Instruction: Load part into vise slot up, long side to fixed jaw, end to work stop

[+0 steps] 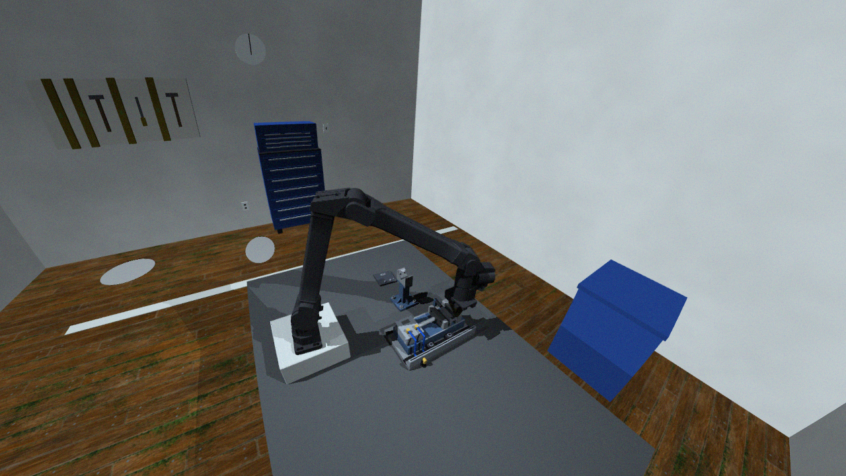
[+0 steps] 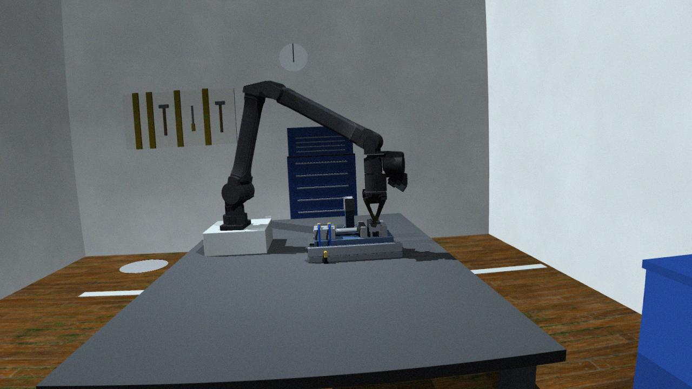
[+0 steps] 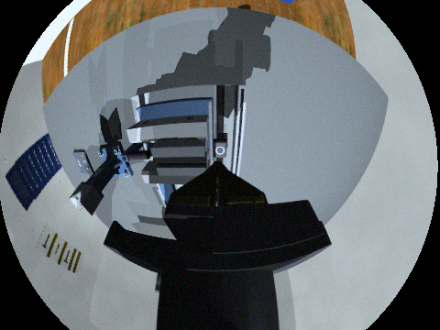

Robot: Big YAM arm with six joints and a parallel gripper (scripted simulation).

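My hand is 40 mm to the right of the part and 20 mm above it. From my hand the other things lie so: air cylinder 170 mm behind, 40 mm to the left, 50 mm below; then vise 80 mm behind, 50 mm to the left, 90 mm below.
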